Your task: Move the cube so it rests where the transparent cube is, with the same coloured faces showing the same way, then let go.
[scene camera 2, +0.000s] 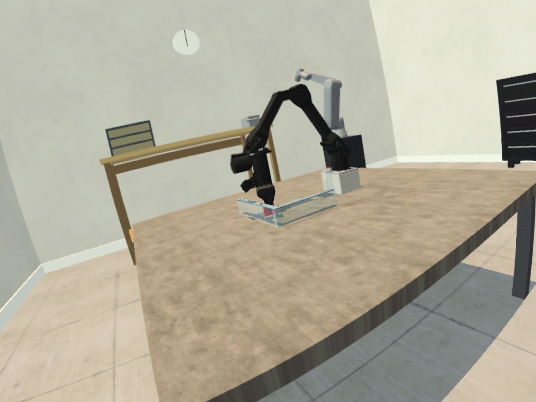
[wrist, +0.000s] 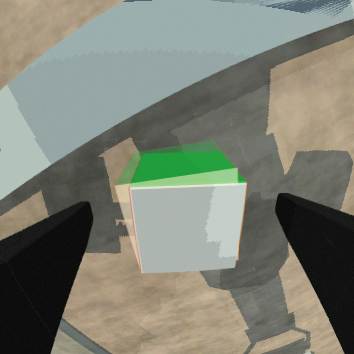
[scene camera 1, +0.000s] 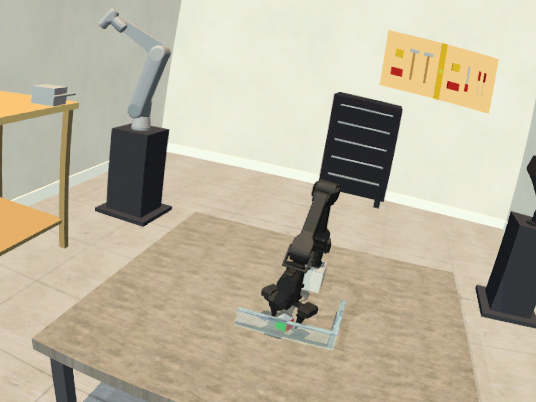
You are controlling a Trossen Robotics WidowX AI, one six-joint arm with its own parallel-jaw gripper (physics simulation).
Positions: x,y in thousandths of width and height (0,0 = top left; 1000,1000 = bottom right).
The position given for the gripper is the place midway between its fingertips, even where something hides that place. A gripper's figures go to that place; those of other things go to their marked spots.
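An L-shaped glass frame (scene camera 2: 518,539) stands 0.88 m from the lens, while the gripper (scene camera 2: 503,521) is 1.06 m from the lens.
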